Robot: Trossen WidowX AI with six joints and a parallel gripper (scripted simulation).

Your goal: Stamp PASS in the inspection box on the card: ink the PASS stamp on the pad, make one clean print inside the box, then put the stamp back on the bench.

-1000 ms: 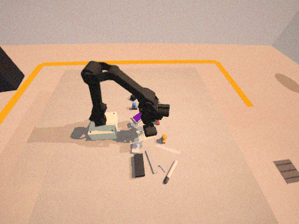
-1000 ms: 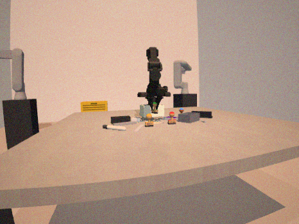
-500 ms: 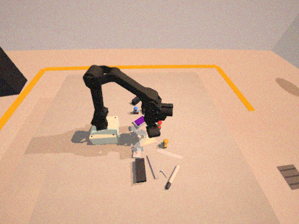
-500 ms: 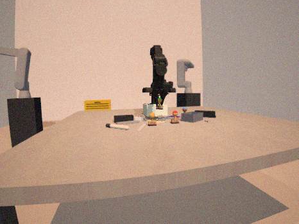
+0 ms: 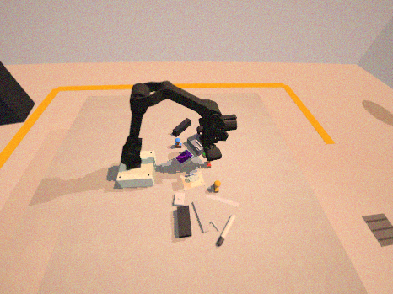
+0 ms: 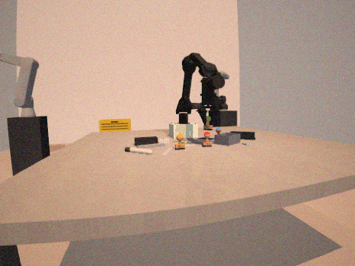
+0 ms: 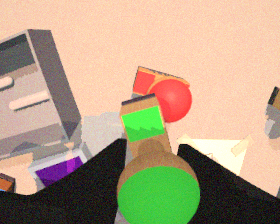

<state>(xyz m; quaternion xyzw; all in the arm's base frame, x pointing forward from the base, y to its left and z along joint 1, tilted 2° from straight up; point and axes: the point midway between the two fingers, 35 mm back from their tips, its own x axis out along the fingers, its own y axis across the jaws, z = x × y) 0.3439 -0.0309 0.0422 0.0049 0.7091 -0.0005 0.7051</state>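
My gripper tip is 10 mm short of the red-knobbed stamp, 10 mm to the left of it and 70 mm above it. Also, from my gripper tip: green-knobbed stamp: right at my gripper tip; then grey tray: 10 mm behind, 120 mm to the left, 80 mm below; then purple ink pad: 100 mm behind, 60 mm to the left, 90 mm below.
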